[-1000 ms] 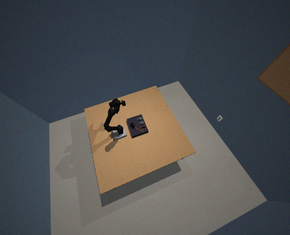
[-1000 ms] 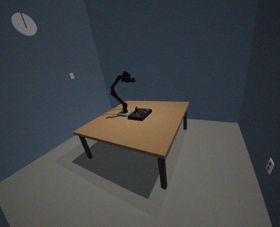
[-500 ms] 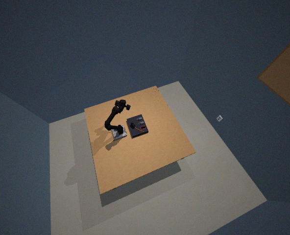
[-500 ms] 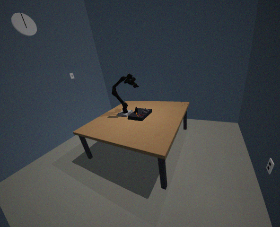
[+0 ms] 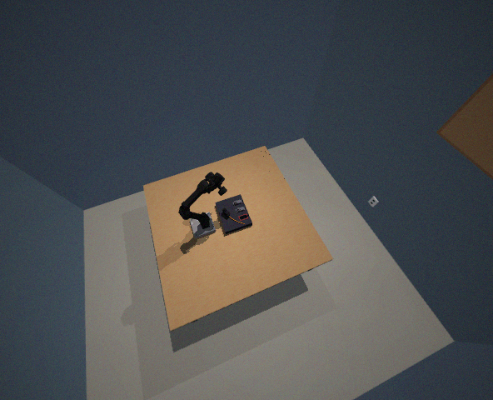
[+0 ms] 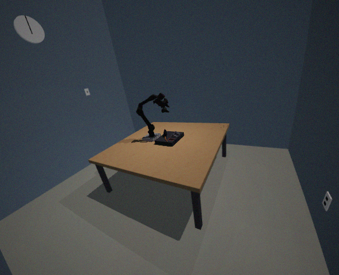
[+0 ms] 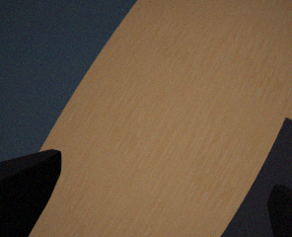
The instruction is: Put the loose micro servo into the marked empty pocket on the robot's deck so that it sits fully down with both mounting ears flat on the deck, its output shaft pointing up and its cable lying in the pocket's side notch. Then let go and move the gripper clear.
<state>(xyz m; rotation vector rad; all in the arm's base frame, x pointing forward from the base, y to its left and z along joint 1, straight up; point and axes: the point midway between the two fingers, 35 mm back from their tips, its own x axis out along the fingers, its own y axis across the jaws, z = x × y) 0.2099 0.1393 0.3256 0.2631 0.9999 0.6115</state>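
The dark deck lies 10 mm behind my gripper tip, 140 mm to the right of it and 310 mm below it.
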